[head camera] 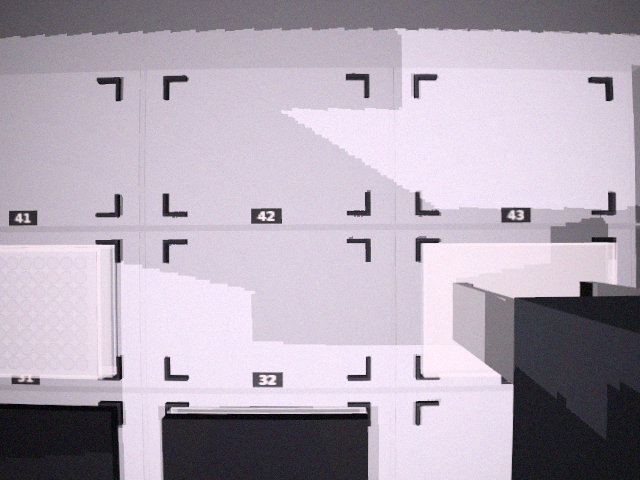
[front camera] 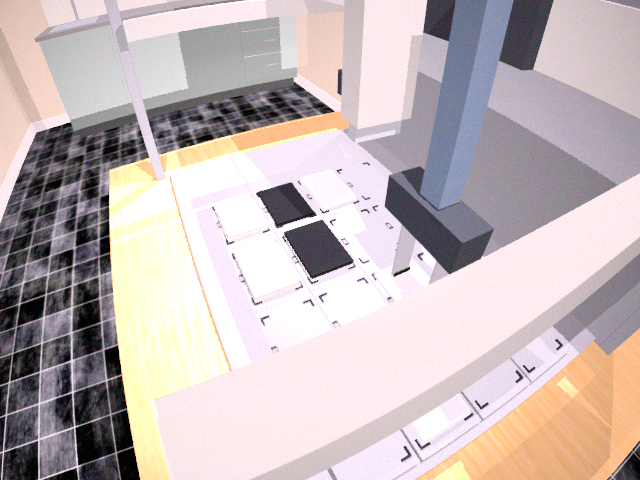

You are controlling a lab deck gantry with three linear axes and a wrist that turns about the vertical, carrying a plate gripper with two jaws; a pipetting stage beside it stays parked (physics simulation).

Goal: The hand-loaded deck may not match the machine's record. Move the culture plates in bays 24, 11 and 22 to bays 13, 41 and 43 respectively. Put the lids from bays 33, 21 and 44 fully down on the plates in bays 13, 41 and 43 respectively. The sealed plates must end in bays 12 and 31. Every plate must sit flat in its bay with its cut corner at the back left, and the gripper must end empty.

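Pixels of known places: gripper, fingertip midpoint: (front camera: 413, 288); robot's base, origin of the base link: (front camera: 213, 207).
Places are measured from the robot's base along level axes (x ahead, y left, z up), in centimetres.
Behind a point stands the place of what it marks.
Note:
My gripper (front camera: 421, 276) @(x 39.2, y 25.7, z 0.9 cm) (head camera: 527, 291) @(x 39.2, y 25.7, z 0.9 cm) is open, jaws apart, raised over the pale lid (head camera: 506, 260) @(x 38.1, y 28.9, z 0.8 cm) in bay 33; the front beam hides part of it. A pale plate with round wells (front camera: 329, 189) @(x 7.7, y 25.5, z 1.4 cm) (head camera: 46, 315) @(x 9.1, y 25.6, z 1.4 cm) is in bay 31; its left end is outside the head view. Dark-topped pieces sit in bay 21 (front camera: 285, 203) @(x 7.2, y 14.9, z 0.8 cm) (head camera: 56, 444) @(x 9.0, y 17.0, z 0.8 cm) and bay 22 (front camera: 317, 248) @(x 23.5, y 14.7, z 1.7 cm) (head camera: 266, 444) @(x 22.9, y 17.7, z 1.7 cm); a clear rim shows behind the latter. Pale plates are in bay 11 (front camera: 240, 215) @(x 7.3, y 4.5, z 1.4 cm) and bay 12 (front camera: 266, 268) @(x 23.7, y 4.3, z 1.4 cm). Bays 13 (front camera: 294, 320) @(x 35.2, y 4.7, z 0.0 cm) and 43 (head camera: 514, 144) @(x 39.2, y 36.5, z 0.0 cm) are empty, as is the visible part of bay 41 (head camera: 56, 149) @(x 8.7, y 36.4, z 0.0 cm).
The wide beam (front camera: 392, 361) @(x 62.4, y -2.0, z 40.0 cm) crosses the front view and hides several bays. A pale plate (front camera: 442, 417) @(x 60.4, y 14.9, z 2.9 cm) sits in a near-edge bay, its number not visible. Bays 42 (head camera: 258, 144) @(x 22.3, y 36.5, z 0.0 cm) and 32 (head camera: 310, 299) @(x 25.6, y 26.4, z 0.0 cm) hold nothing. An upright post (front camera: 138, 103) @(x -20.7, y -10.2, z 20.9 cm) stands at the back left.

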